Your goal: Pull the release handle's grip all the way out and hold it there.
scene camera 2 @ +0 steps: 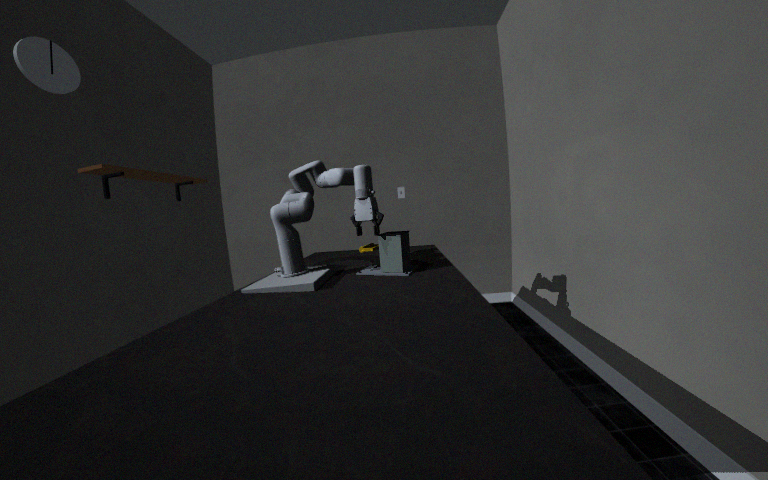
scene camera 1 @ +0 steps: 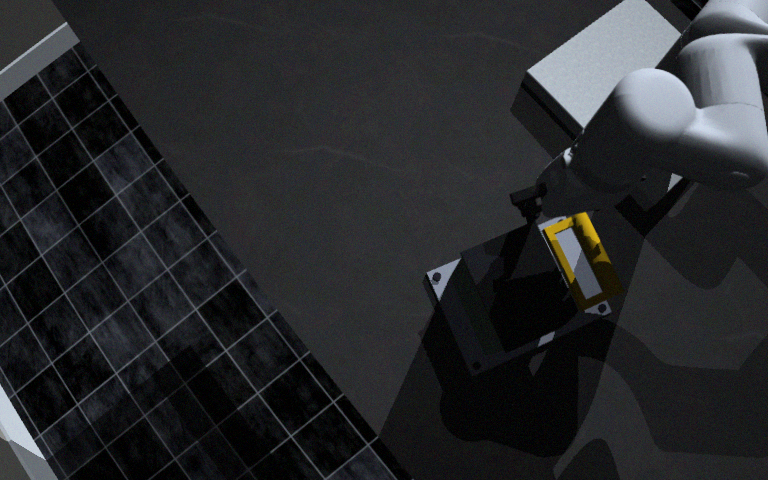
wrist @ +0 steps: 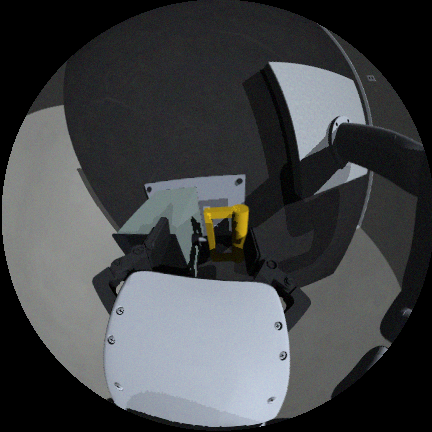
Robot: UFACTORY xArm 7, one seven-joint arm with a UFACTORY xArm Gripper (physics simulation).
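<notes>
The release handle's yellow rectangular grip (scene camera 1: 592, 237) (scene camera 2: 368, 247) (wrist: 241, 225) sticks out from one side of a grey-green box (scene camera 1: 478, 305) (scene camera 2: 390, 254) (wrist: 165, 206). The box stands on a light base plate (scene camera 1: 444, 272) (wrist: 220, 184). My gripper (scene camera 2: 368, 232) (wrist: 207, 232) is open and empty, pointing down above the grip. In the wrist view the grip shows between the fingers, nearer the right one, and the left finger overlaps the box. In scene camera 2 the fingertips are higher than the grip, close to the box's top edge. How far the grip is pulled out is hard to tell.
The arm's pale base slab (scene camera 1: 600, 56) (scene camera 2: 283, 281) (wrist: 315, 100) lies beside the handle unit on the dark table (scene camera 1: 317, 198) (scene camera 2: 317, 362). A tiled floor (scene camera 1: 141, 283) lies past the table edge. A wooden shelf (scene camera 2: 141, 173) is on the wall.
</notes>
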